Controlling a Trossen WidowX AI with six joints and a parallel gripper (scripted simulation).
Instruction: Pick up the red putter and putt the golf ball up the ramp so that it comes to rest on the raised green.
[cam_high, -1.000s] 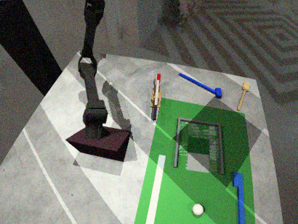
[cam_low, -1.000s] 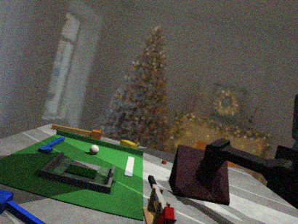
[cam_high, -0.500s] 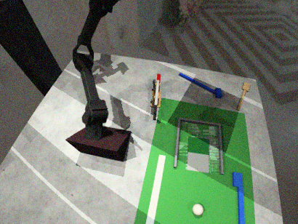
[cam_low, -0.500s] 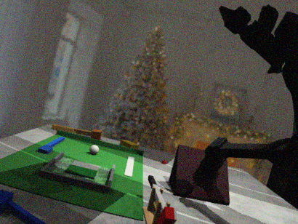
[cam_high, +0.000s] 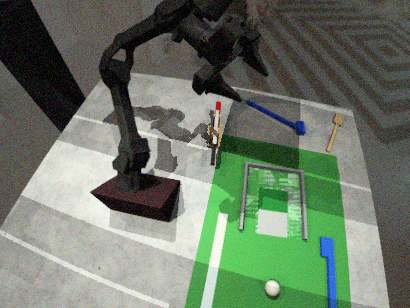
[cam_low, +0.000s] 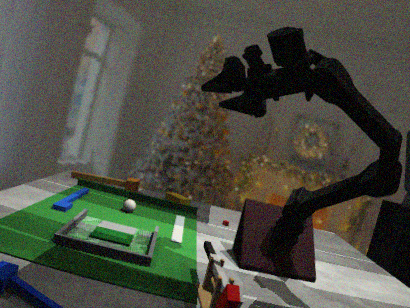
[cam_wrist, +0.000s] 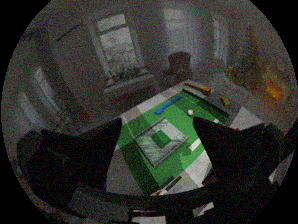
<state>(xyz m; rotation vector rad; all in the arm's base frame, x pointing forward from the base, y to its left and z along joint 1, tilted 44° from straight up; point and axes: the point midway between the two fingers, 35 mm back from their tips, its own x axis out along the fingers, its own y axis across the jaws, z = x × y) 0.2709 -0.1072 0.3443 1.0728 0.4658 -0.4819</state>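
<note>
My gripper tip is 40 mm past the white strip, 310 mm to the left of it and 390 mm above it. Round my gripper tip: blue putter (190 mm ahead, 300 mm to the left, 380 mm below); red putter (80 mm behind, 140 mm to the left, 330 mm below); green mat (150 mm ahead, 220 mm to the right, 390 mm below).
</note>
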